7 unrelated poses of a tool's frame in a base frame.
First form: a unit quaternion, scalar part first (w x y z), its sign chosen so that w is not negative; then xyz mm.
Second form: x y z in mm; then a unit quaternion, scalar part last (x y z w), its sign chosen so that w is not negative. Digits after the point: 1 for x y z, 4 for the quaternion.
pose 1, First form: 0.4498 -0.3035 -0.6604 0.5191 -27.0 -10.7 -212.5
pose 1, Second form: -27.0 -10.7 -212.5 -0.3035 -0.6604 0.5191 0.4498
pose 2, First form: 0.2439 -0.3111 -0.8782 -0.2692 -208.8 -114.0 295.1
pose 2, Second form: -208.8 -114.0 295.1 -0.3111 -0.8782 -0.2692 0.2439
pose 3, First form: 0.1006 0.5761 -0.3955 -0.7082 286.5 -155.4 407.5
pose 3, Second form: 286.5 -155.4 407.5 0.5761 -0.3955 -0.7082 0.1006
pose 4, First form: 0.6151 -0.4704 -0.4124 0.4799 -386.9 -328.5 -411.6
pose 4, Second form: -386.9 -328.5 -411.6 -0.4704 -0.4124 0.4799 0.6151
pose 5, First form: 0.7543 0.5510 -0.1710 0.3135 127.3 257.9 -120.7
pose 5, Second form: 127.3 257.9 -120.7 0.5510 -0.1710 0.3135 0.7543
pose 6, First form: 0.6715 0.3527 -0.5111 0.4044 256.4 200.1 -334.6
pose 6, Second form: 256.4 200.1 -334.6 0.3527 -0.5111 0.4044 0.6715
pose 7, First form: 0.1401 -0.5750 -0.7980 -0.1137 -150.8 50.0 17.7
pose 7, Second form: -150.8 50.0 17.7 -0.5750 -0.7980 -0.1137 0.1401
